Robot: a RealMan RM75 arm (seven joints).
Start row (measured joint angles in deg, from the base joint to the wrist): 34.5, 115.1, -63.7, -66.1, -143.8, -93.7, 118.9
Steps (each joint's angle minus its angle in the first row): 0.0, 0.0, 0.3, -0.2, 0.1, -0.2, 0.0; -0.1, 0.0, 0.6, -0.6, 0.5, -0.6, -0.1; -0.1, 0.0, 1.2, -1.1, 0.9, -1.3, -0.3; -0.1, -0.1, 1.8, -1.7, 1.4, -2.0, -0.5; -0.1, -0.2, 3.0, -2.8, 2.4, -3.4, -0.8; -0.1, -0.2, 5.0, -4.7, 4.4, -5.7, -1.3; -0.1, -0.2, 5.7, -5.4, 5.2, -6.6, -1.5; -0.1, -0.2, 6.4, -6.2, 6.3, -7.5, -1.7; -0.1, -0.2, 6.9, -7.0, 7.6, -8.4, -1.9; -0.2, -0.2, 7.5, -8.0, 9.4, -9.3, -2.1
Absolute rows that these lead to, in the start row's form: 34.5, 115.1, -63.4, -66.3, -143.7, -93.9, 118.9; 34.4, 115.1, -63.1, -66.7, -143.3, -94.3, 118.8; 34.4, 115.1, -62.5, -67.2, -142.9, -95.0, 118.6; 34.4, 115.0, -61.9, -67.8, -142.4, -95.7, 118.4; 34.4, 114.9, -60.7, -68.9, -141.4, -97.1, 118.1; 34.4, 114.9, -58.7, -70.8, -139.4, -99.4, 117.6; 34.4, 114.9, -58.0, -71.5, -138.6, -100.3, 117.4; 34.4, 114.9, -57.3, -72.3, -137.5, -101.2, 117.2; 34.4, 114.9, -56.8, -73.1, -136.2, -102.1, 117.0; 34.3, 114.9, -56.2, -74.1, -134.4, -103.0, 116.8
